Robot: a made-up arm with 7 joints. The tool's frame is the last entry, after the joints. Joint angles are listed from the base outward.
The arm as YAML. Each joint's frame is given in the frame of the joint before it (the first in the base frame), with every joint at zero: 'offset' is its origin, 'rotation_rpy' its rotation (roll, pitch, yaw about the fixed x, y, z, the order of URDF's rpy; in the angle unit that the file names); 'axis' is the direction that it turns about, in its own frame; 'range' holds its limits. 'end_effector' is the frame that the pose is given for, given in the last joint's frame.
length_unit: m
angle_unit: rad
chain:
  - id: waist
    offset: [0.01, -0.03, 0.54]
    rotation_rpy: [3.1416, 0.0, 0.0]
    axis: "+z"
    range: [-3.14, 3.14]
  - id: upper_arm
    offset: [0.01, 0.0, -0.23]
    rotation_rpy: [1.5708, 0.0, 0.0]
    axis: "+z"
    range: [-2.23, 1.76]
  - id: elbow
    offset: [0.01, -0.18, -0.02]
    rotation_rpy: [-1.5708, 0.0, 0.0]
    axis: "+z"
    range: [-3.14, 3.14]
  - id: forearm
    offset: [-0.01, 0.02, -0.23]
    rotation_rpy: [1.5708, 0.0, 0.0]
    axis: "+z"
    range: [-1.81, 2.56]
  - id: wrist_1
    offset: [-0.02, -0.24, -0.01]
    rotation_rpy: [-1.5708, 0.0, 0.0]
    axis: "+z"
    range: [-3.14, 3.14]
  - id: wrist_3
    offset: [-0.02, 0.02, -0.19]
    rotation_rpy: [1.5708, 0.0, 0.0]
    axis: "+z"
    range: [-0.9, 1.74]
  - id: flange
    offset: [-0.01, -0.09, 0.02]
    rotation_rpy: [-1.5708, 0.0, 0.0]
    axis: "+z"
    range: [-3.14, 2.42]
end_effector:
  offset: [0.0, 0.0, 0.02]
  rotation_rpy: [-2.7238, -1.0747, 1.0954]
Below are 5 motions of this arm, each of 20 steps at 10 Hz.
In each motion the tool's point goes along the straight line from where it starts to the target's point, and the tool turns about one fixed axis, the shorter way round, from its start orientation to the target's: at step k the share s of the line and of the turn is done. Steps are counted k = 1, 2, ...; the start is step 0. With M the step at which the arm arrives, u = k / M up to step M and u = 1 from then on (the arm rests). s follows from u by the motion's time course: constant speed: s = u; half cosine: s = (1 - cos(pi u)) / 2; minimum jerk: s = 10 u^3 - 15 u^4 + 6 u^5.
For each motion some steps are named. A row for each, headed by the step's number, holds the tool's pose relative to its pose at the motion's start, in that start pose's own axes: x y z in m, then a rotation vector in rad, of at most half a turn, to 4 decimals.
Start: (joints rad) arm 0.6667 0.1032 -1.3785 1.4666 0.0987 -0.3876 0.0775
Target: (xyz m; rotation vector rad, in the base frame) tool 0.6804 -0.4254 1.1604 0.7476 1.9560 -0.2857
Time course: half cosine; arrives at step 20
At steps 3, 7, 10, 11, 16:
3: 0.0272 -0.0024 0.0254 -0.0114 0.0426 0.0565
7: 0.1363 -0.0123 0.1270 -0.0570 0.2136 0.2828
10: 0.2496 -0.0225 0.2327 -0.1044 0.3911 0.5180
11: 0.2886 -0.0260 0.2691 -0.1208 0.4523 0.5991
16: 0.4515 -0.0406 0.4209 -0.1889 0.7076 0.9371

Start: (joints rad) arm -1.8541 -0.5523 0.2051 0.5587 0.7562 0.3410 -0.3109
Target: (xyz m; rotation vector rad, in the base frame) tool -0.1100 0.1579 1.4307 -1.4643 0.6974 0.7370
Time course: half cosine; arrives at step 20
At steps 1, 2, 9, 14, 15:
1: 0.0003 0.0021 -0.0023 -0.0104 -0.0035 -0.0009
2: 0.0011 0.0084 -0.0091 -0.0414 -0.0138 -0.0036
9: 0.0184 0.1446 -0.1576 -0.7130 -0.2383 -0.0625
14: 0.0346 0.2721 -0.2967 -1.3420 -0.4485 -0.1177
15: 0.0372 0.2926 -0.3190 -1.4429 -0.4822 -0.1266

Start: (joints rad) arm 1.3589 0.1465 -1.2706 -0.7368 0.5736 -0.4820 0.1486
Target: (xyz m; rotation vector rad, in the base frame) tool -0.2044 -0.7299 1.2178 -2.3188 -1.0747 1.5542
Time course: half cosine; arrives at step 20
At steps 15, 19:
15: 0.5453 0.1124 0.1986 0.2223 0.1032 -1.2821
19: 0.6350 0.1309 0.2312 0.2589 0.1201 -1.4928

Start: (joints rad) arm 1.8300 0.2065 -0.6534 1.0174 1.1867 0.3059 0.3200
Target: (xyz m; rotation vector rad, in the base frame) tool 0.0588 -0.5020 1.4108 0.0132 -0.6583 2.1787
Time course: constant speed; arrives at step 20
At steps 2, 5, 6, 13, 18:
2: 0.0063 -0.0004 0.0025 -0.0094 -0.0207 0.0265
5: 0.0158 -0.0010 0.0062 -0.0236 -0.0517 0.0663
6: 0.0190 -0.0012 0.0074 -0.0283 -0.0620 0.0796
13: 0.0412 -0.0027 0.0160 -0.0613 -0.1344 0.1724
18: 0.0570 -0.0037 0.0222 -0.0849 -0.1861 0.2387

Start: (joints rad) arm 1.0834 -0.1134 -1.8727 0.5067 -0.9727 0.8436 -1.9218
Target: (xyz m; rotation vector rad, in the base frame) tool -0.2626 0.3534 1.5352 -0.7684 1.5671 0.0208
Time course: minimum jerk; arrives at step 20
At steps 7, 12, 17, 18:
7: 0.0155 0.0479 0.0863 0.3684 -0.1816 -0.1094
12: 0.0449 0.1391 0.2504 1.0691 -0.5270 -0.3176
17: 0.0641 0.1983 0.3571 1.5247 -0.7515 -0.4530
18: 0.0653 0.2020 0.3637 1.5529 -0.7654 -0.4614

